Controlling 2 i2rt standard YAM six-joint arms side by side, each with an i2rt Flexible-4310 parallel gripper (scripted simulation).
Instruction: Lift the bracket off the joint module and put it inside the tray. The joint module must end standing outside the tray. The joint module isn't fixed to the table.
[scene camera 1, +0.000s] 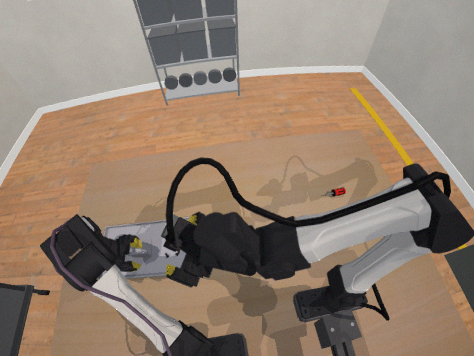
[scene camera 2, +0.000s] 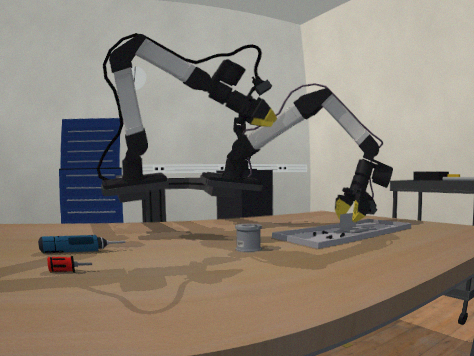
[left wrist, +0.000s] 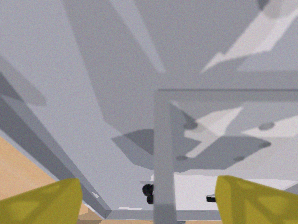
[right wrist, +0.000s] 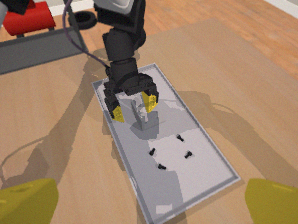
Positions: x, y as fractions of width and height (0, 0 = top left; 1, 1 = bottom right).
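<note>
My left gripper (scene camera 2: 0.73, 0.62) is in sight, and you'd find that gripper (scene camera 1: 0.30, 0.72) again, plus the left wrist view has it (left wrist: 0.50, 0.83) and the right wrist view has it (right wrist: 0.45, 0.52). Then there's my right gripper (scene camera 1: 0.37, 0.69), which scene camera 2 shows too, the right gripper (scene camera 2: 0.58, 0.34), and so does its own wrist view, the right gripper (right wrist: 0.51, 0.83). I can see a tray (scene camera 1: 0.33, 0.74), and it's the same tray (scene camera 2: 0.65, 0.67) in that other scene view, with the left wrist view showing the tray (left wrist: 0.28, 0.38) and the right wrist view showing the tray (right wrist: 0.62, 0.81). There's a blue screwdriver (scene camera 2: 0.17, 0.68) as well, but the screwdriver is out of frame in the left wrist view, and it's out of frame in the right wrist view.
</note>
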